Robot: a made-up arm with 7 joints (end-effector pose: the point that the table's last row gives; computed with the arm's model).
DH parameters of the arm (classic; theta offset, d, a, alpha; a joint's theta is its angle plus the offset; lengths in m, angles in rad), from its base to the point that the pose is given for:
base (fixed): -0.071 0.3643 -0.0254 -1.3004
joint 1: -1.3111 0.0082 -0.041 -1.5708
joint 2: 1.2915 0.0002 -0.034 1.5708
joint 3: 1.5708 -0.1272 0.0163 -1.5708
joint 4: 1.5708 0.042 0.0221 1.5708
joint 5: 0 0.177 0.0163 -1.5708
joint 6: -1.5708 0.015 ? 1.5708
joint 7: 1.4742 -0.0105 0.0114 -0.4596
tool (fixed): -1.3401 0.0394 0 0
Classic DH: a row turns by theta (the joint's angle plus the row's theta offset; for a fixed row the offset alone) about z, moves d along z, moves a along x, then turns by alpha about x.
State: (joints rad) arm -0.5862 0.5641 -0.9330 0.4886 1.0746 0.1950 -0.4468
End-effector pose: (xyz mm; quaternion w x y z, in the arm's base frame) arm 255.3 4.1 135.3 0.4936 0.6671 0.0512 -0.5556
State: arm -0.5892 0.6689 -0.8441 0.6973 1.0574 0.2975 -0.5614
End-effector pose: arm 272.8 94.3 130.7 0.4828 0.6931 0.2617 -0.4669
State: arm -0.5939 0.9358 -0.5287 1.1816 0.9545 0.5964 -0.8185
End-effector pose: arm 219.1 321.1 216.2 0.4910 0.5530 0.6677 -0.0850
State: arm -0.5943 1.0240 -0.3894 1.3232 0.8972 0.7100 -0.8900
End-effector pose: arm 166.7 373.2 260.7 0.5071 0.4441 0.7355 0.0677
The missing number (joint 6, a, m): 0.0771
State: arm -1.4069 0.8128 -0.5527 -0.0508 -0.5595 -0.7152 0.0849
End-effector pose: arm 205.6 2.7 528.4 0.5180 -0.0727 -0.7900 -0.3199
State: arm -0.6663 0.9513 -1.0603 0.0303 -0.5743 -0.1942 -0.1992
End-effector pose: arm 252.6 15.9 210.2 0.8723 0.0650 -0.0812 -0.4778
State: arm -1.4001 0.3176 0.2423 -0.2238 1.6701 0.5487 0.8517
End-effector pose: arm 184.4 107.7 561.5 0.1227 0.4258 -0.5370 0.7178
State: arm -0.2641 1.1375 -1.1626 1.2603 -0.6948 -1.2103 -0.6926
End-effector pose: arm 124.3 283.8 209.3 0.8300 0.2420 0.1457 -0.4810
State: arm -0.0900 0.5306 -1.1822 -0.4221 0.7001 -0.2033 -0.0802
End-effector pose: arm 81.0 -104.3 212.6 0.6748 0.0866 -0.3723 -0.6313
